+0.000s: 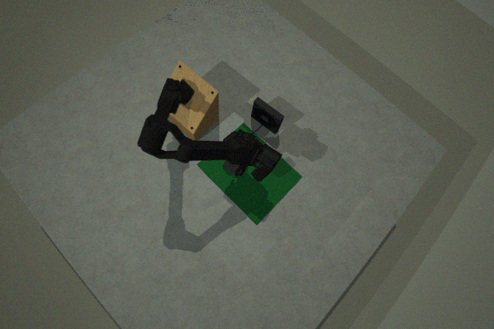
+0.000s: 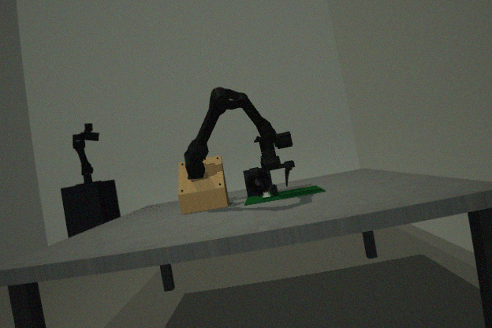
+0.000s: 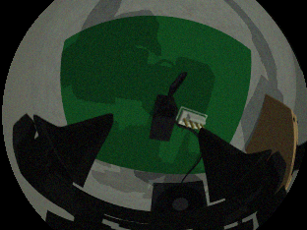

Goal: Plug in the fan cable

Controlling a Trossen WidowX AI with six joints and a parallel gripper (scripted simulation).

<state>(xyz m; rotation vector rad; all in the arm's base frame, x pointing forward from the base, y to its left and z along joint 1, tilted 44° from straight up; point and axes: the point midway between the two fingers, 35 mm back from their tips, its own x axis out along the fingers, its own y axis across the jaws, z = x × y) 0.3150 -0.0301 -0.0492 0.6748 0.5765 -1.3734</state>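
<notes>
Right now the dark plug is 1 cm to the right of my gripper tip and 1 cm below it. The rest, counted from my gripper tip: black fan (17 cm to the left, 7 cm behind, 3 cm above); then green board (4 cm below, 3 cm ahead).
</notes>
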